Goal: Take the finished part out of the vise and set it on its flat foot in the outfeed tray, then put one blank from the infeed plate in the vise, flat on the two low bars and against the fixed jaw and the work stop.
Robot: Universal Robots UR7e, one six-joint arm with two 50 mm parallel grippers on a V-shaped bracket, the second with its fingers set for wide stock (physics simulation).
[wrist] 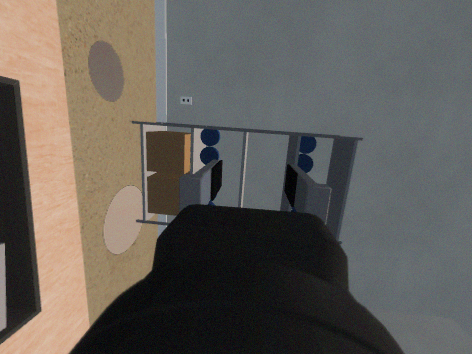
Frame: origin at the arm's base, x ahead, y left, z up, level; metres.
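Seen in the pictures: hand, its tool point: [253, 181].
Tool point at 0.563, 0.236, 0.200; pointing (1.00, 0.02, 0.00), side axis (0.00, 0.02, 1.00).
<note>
A point is followed by its place in that frame, as x, y, z.
My gripper [254, 184] @(0.563, 0.236, 0.200) is in the middle of the wrist view, its two fingers with black pads standing well apart. It is open, and the wall and a shelf show between the pads. The dark gripper body hides the lower middle of the view. The finished part, the vise, the blanks, the infeed plate and the outfeed tray cannot be made out in this view. A black-rimmed dark thing, cut off at the left edge, lies on the wood-coloured table; I cannot tell what it is.
The table [42, 150] @(0.661, 0.229, -0.061) runs along the left side. Beyond it is the speckled floor with two round patches. A shelf rack [244, 170] with brown boxes [167, 152] and blue round things [210, 137] stands before the grey wall [325, 65], away from the table.
</note>
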